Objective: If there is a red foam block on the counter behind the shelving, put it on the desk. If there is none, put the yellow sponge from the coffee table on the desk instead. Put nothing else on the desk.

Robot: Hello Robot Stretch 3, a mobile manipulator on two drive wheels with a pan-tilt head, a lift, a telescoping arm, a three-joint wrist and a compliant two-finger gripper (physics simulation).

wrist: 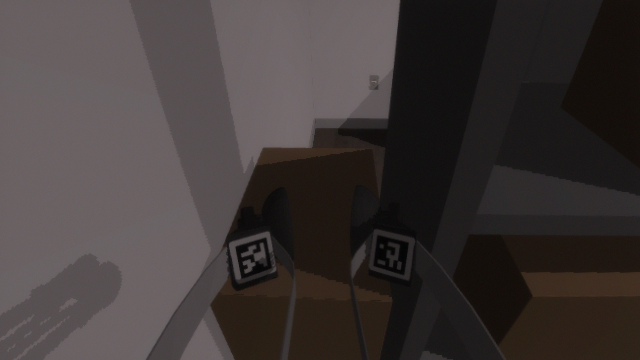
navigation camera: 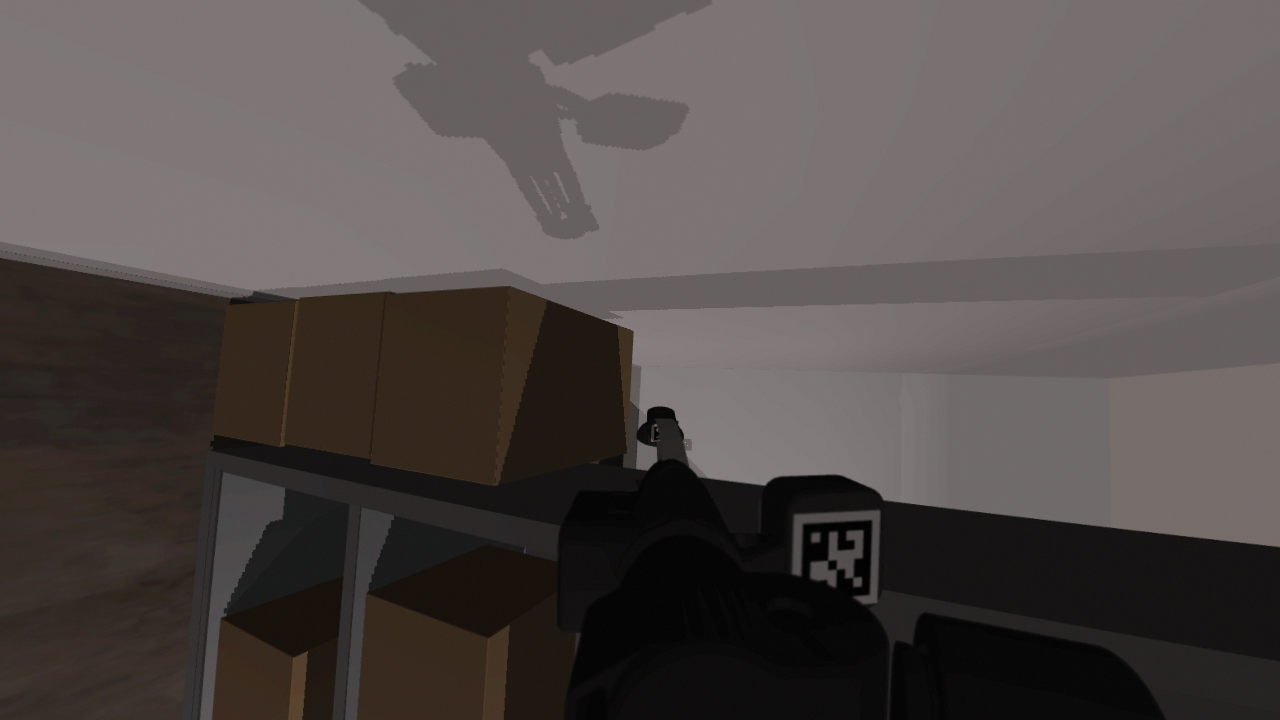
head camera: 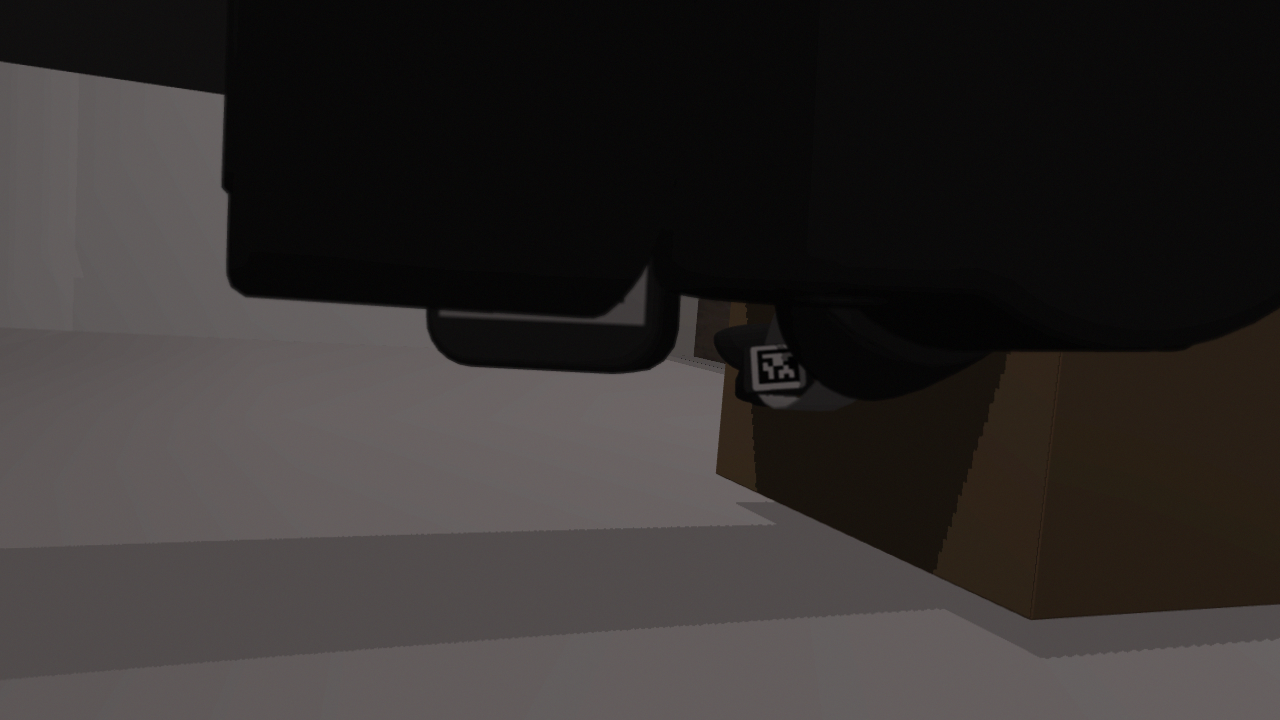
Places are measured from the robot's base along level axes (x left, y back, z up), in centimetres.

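Where they show: gripper, between the fingertips: [wrist: 321, 211] [navigation camera: 658, 453].
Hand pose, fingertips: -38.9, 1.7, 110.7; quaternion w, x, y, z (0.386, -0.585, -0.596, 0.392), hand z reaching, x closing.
Note:
After its pixels a point has its place, as x, y, z.
My gripper [head camera: 760, 364] {-39.0, 1.7, 110.7} [navigation camera: 663, 428] {-39.0, 1.7, 110.7} [wrist: 321, 211] {-39.0, 1.7, 110.7} is open, and no object shows between its fingertips. In the wrist view it is in front of a brown box [wrist: 320, 172] {-85.4, 0.8, 81.1}; I cannot tell the distance. The grey shelving [navigation camera: 351, 573] {-50.1, 29.9, 52.2} [wrist: 440, 100] {-59.8, 15.6, 108.9} is below and left of the gripper in the navigation view, and right of it in the wrist view. The red foam block, the counter, the yellow sponge, the coffee table and the desk do not show in these views. The dark arm and wrist hide much of the head view.
Several brown boxes stand on top of the shelving, one nearest the gripper [head camera: 1154, 501] [navigation camera: 438, 385]. More boxes [navigation camera: 438, 644] {-51.6, 37.3, 70.8} [wrist: 575, 325] {-51.2, 45.0, 71.6} stand in its compartments. A pale wall with an outlet [wrist: 374, 82] {-265.6, 41.7, 39.9} rises beyond a strip of dark floor [wrist: 327, 137] {-250.9, 4.2, 0.0}.

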